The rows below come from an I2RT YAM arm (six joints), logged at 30 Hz.
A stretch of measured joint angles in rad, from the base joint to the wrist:
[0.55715, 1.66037, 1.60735, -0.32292, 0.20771, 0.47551]
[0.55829, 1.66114, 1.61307, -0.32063, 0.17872, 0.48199]
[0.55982, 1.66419, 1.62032, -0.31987, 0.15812, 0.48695]
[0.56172, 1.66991, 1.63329, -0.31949, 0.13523, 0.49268]
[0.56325, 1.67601, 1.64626, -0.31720, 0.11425, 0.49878]
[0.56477, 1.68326, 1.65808, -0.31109, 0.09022, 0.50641]
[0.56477, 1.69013, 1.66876, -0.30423, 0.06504, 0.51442]
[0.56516, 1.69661, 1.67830, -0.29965, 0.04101, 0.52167]
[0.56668, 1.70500, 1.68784, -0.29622, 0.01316, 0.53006]
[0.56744, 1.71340, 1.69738, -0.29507, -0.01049, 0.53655]
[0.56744, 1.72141, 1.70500, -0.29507, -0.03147, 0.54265]
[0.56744, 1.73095, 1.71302, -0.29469, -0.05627, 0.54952]
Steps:
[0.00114, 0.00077, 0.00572, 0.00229, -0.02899, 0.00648]
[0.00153, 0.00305, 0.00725, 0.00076, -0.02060, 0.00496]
[0.00190, 0.00572, 0.01297, 0.00038, -0.02289, 0.00573]
[0.00153, 0.00610, 0.01297, 0.00229, -0.02098, 0.00610]
[0.00152, 0.00725, 0.01182, 0.00611, -0.02403, 0.00763]
[0.00000, 0.00687, 0.01068, 0.00686, -0.02518, 0.00801]
[0.00039, 0.00648, 0.00954, 0.00458, -0.02403, 0.00725]
[0.00152, 0.00839, 0.00954, 0.00343, -0.02785, 0.00839]
[0.00076, 0.00840, 0.00954, 0.00115, -0.02365, 0.00649]
[0.00000, 0.00801, 0.00762, 0.00000, -0.02098, 0.00610]
[0.00000, 0.00954, 0.00802, 0.00038, -0.02480, 0.00687]

